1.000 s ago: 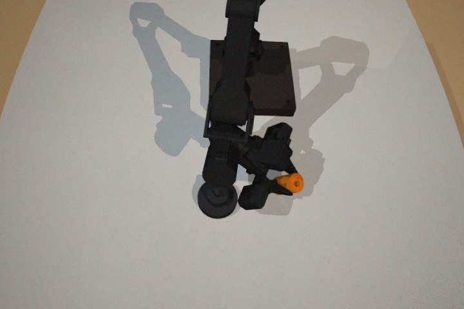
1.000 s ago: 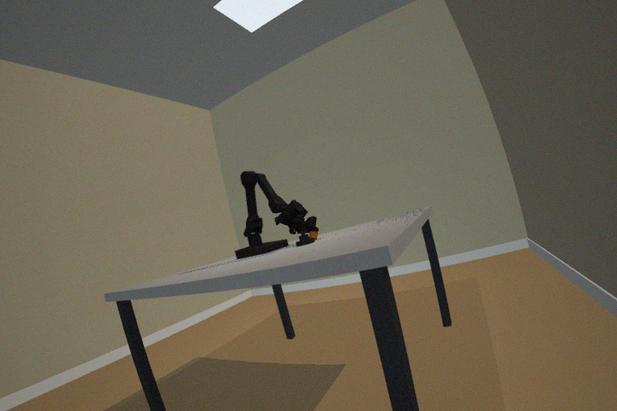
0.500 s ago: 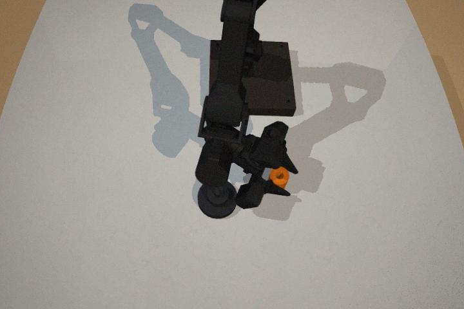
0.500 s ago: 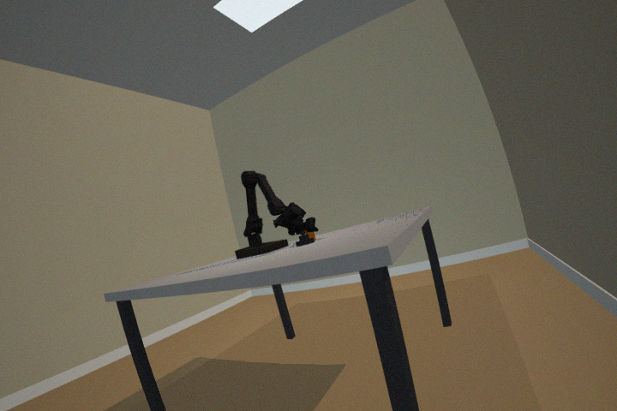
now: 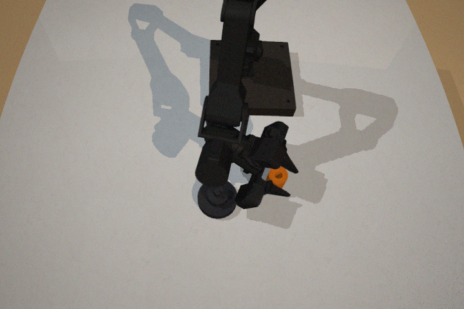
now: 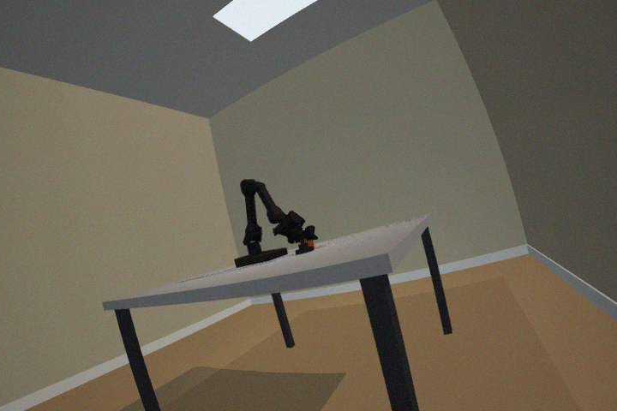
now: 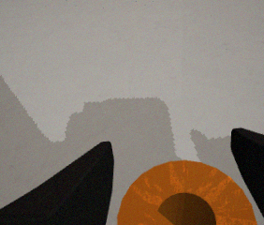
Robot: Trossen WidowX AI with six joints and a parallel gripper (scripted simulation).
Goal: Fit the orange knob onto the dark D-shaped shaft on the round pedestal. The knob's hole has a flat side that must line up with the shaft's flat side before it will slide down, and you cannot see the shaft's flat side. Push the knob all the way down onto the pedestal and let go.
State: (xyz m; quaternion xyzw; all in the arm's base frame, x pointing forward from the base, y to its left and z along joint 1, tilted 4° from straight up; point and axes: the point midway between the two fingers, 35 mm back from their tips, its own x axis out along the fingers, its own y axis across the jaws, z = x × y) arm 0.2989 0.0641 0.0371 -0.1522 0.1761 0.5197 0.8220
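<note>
My gripper tip is 20 mm past the orange knob, 30 mm to the left of it and 10 mm above it. Round my gripper tip: round dark pedestal 20 mm ahead, 160 mm to the right, 10 mm below.
</note>
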